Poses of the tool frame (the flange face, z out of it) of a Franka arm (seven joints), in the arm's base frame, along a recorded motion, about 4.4 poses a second.
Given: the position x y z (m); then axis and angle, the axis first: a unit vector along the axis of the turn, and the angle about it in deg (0 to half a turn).
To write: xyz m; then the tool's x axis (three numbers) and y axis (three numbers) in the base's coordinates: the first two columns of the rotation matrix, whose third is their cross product. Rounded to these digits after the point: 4 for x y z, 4 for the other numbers.
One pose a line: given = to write
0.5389 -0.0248 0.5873 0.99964 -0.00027 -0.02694 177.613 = 0.5389 -0.0248 0.5873 0.9985 -0.0017 -0.0538 0.0006 -0.9991 0.0416
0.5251 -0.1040 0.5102 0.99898 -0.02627 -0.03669 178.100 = 0.5251 -0.1040 0.5102 0.9959 -0.0537 -0.0724 -0.0513 -0.9981 0.0350
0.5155 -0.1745 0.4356 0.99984 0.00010 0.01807 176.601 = 0.5155 -0.1745 0.4356 0.9993 0.0013 0.0361 -0.0009 -0.9982 0.0593
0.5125 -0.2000 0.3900 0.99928 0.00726 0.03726 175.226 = 0.5125 -0.2000 0.3900 0.9971 0.0176 0.0737 0.0114 -0.9964 0.0837
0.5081 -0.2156 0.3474 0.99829 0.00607 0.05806 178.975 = 0.5081 -0.2156 0.3474 0.9932 0.0132 0.1158 0.0111 -0.9998 0.0186
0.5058 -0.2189 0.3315 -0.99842 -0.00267 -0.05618 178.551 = 0.5058 -0.2189 0.3315 0.9937 0.0039 0.1122 0.0068 -0.9997 -0.0249
